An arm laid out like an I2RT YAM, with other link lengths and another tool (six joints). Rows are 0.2 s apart.
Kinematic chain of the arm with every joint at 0, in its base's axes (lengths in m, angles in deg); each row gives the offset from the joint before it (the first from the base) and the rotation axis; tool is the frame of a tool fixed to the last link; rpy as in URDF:
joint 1: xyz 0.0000 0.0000 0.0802 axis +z
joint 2: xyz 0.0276 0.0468 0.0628 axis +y
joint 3: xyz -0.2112 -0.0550 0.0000 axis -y
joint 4: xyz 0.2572 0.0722 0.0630 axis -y
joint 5: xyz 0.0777 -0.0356 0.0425 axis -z
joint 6: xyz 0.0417 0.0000 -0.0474 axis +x
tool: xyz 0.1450 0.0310 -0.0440 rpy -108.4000 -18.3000 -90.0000
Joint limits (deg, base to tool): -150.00..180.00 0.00..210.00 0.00..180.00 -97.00..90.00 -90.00..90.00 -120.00..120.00
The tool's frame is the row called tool.
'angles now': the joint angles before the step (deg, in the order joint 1, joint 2, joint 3, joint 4, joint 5, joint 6). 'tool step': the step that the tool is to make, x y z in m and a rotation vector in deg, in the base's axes. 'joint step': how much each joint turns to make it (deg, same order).
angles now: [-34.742, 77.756, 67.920, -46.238, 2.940, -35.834]
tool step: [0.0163, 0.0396, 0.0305, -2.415, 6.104, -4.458]
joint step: [12.230, 7.884, 14.760, -13.081, 12.934, 11.859]
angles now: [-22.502, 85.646, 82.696, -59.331, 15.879, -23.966]
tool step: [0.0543, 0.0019, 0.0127, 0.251, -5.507, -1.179]
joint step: [2.696, 8.925, 10.706, 1.998, -0.018, 4.640]
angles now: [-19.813, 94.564, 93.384, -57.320, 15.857, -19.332]
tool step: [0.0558, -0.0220, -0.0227, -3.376, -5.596, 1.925]
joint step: [0.020, 6.929, -0.082, 14.071, -0.045, -2.384]
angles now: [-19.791, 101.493, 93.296, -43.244, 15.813, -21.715]
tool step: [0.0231, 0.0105, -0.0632, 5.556, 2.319, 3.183]
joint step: [0.003, 9.404, 0.003, 5.315, -5.462, 0.090]
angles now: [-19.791, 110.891, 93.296, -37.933, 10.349, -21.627]
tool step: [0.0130, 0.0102, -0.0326, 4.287, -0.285, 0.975]
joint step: [-0.041, 4.850, -0.008, 3.460, -3.998, 1.467]
